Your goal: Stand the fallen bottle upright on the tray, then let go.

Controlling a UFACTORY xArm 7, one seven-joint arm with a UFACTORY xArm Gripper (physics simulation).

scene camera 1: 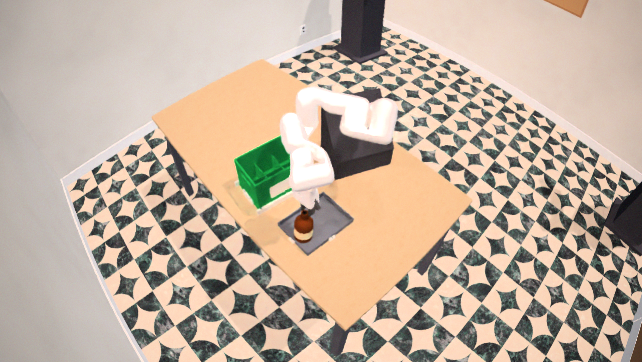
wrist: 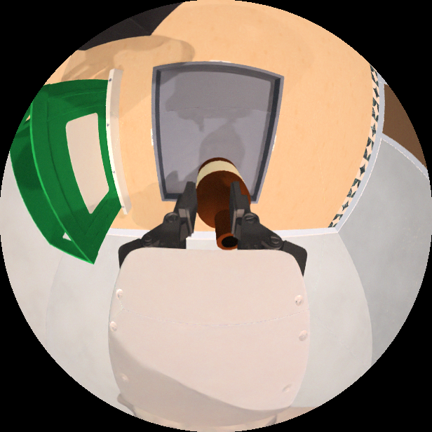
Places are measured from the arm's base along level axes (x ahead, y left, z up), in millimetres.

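Where they show: gripper, fingertip midpoint: [scene camera 1: 308, 210].
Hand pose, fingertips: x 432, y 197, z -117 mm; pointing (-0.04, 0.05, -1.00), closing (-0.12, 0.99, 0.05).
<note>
After its pixels a point has its place.
The brown bottle [scene camera 1: 303, 228] @[z -136, x 488, y 240 mm] [wrist: 215, 197] with a cream label stands about upright on the grey tray [scene camera 1: 332, 220] @[z -239, x 331, y 227 mm] [wrist: 250, 95], near the tray's rim. Its neck and open mouth point up toward the gripper. My gripper [scene camera 1: 308, 209] @[z -117, x 432, y 197 mm] [wrist: 212, 193] is partly open, with its fingers apart around the bottle's top. In the wrist view the neck is off centre, close beside the right finger, with a gap to the left finger. Whether the right finger touches the neck is hard to tell. In the scene view the fingertips are small and partly hidden.
A green divided crate [scene camera 1: 250, 187] @[z -135, x 542, y -54 mm] [wrist: 50, 150] stands on the table [scene camera 1: 400, 200] @[z -245, x 25, y 334 mm] [wrist: 320, 125] beside the tray, to the left in the wrist view. The robot's dark base block [scene camera 1: 357, 155] @[z -125, x 80, y 90 mm] stands at the table's rear edge.
</note>
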